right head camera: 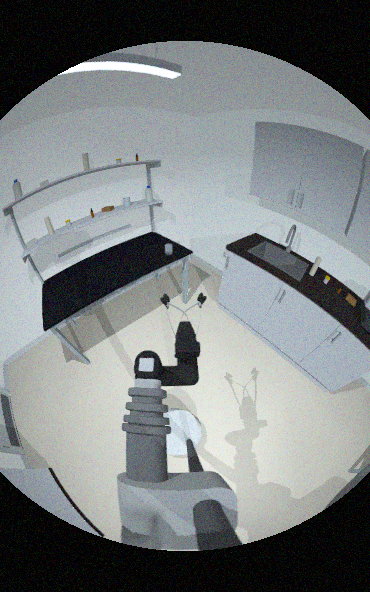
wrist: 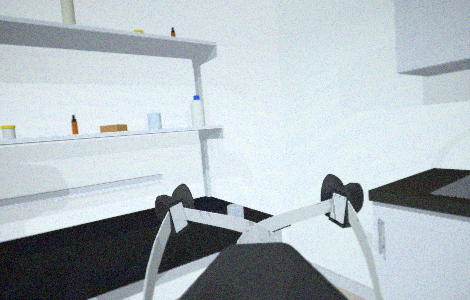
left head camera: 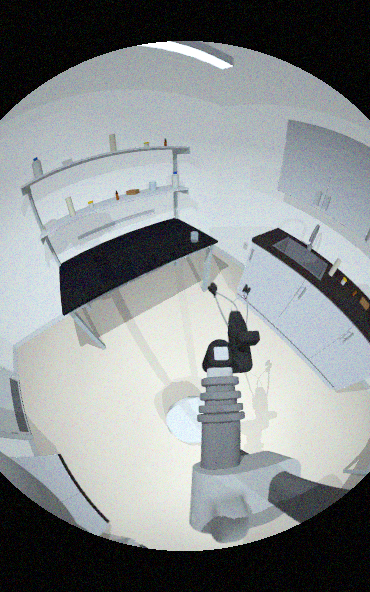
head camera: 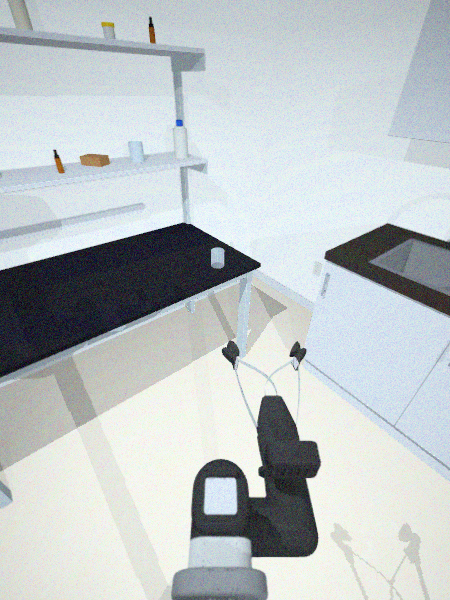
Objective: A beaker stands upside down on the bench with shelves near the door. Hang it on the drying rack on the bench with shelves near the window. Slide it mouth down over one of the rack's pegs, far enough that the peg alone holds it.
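Note:
The beaker is a small clear cylinder. It stands near the right end of the black bench with shelves. My gripper is open and empty, held out in front of the bench's right end, apart from the beaker. In the wrist view the beaker shows beyond the fingers, between them and left of centre, its lower part hidden by the left finger's strip. The drying rack does not show in these views.
Bottles, a brown box and a light blue cup stand on the shelves above the bench. A counter with a sink stands to the right, past a gap. A wall cabinet hangs above it.

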